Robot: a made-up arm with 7 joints. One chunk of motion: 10 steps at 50 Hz.
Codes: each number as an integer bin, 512 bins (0 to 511) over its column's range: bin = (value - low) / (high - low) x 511, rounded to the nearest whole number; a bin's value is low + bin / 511 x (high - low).
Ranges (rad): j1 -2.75..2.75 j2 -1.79..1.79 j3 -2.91..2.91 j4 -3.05..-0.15 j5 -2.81..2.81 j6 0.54..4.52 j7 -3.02..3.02
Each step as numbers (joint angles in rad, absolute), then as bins.
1 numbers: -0.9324 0.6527 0.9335 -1.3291 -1.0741 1.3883 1.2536
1 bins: 169 349 337 303 158 109 362
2 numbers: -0.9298 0.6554 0.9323 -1.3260 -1.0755 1.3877 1.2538
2 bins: 169 349 337 304 158 109 362
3 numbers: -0.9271 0.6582 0.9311 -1.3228 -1.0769 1.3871 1.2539
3 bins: 169 349 337 304 158 109 362
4 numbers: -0.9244 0.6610 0.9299 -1.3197 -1.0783 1.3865 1.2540
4 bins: 170 350 337 305 157 109 362
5 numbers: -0.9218 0.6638 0.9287 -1.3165 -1.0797 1.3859 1.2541
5 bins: 170 350 337 305 157 109 362
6 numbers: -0.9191 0.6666 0.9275 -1.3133 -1.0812 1.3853 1.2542
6 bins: 170 351 337 306 157 109 362
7 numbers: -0.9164 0.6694 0.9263 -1.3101 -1.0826 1.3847 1.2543
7 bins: 170 351 337 307 157 108 362
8 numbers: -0.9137 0.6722 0.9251 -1.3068 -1.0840 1.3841 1.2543
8 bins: 171 351 337 307 157 108 362
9 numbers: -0.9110 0.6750 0.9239 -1.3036 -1.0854 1.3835 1.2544
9 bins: 171 352 337 308 157 108 362
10 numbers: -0.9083 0.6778 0.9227 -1.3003 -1.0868 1.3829 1.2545
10 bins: 171 352 337 308 157 108 362
